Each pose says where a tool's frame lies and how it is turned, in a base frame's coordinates. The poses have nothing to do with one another.
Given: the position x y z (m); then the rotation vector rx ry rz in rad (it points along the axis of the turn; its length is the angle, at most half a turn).
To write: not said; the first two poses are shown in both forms.
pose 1, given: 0.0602, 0.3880, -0.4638, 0.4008, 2.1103, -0.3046
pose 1, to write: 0.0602, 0.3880, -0.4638, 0.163, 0.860, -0.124, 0.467
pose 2, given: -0.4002, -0.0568, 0.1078, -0.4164, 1.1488, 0.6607
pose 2, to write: -0.4002, -0.0568, 0.1078, -0.192, 0.529, 0.304, 0.768
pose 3, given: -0.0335, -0.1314, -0.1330, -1.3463, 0.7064, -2.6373
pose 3, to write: -0.0335, -0.1314, -0.1330, -0.442, 0.232, -0.865, 0.049
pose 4, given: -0.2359, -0.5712, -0.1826, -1.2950, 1.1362, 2.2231
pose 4, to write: -0.2359, -0.5712, -0.1826, -0.454, 0.399, 0.780, 0.164
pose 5, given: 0.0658, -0.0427, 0.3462, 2.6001, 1.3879, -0.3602
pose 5, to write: 0.0658, -0.0427, 0.3462, 0.872, 0.466, -0.121, 0.086
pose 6, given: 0.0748, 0.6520, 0.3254, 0.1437, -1.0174, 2.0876
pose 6, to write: 0.0748, 0.6520, 0.3254, 0.057, -0.401, 0.824, 0.396
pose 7, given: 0.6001, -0.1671, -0.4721, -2.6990, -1.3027, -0.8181
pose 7, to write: 0.6001, -0.1671, -0.4721, -0.869, -0.419, -0.263, 0.017
